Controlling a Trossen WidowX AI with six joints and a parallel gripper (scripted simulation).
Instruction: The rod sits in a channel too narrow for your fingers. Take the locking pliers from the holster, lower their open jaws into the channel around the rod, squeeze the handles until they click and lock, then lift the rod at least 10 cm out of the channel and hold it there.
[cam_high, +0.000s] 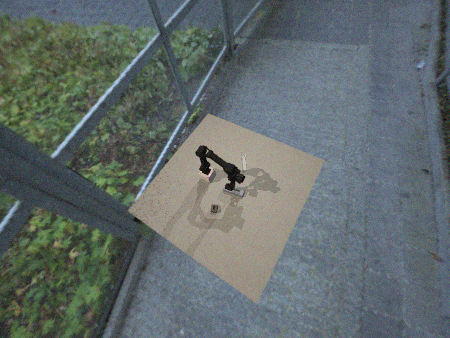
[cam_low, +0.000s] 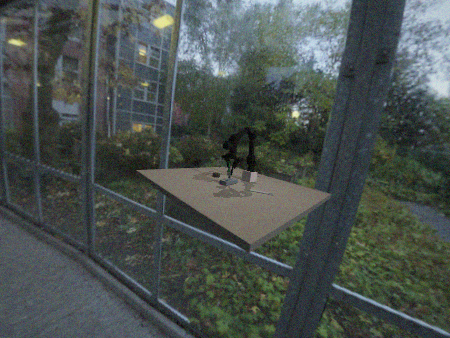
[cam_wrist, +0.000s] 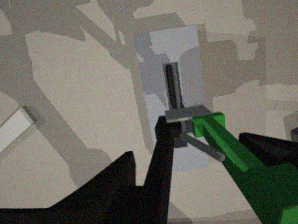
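The grey block lies 12 cm below my gripper tip and 1 cm to the right of it. The rest, counted from my gripper tip: white bar 31 cm to the left, 13 cm below, 8 cm behind; dark holster 23 cm to the right, 13 cm below, 6 cm behind; dark rod 13 cm below, 1 cm to the right.
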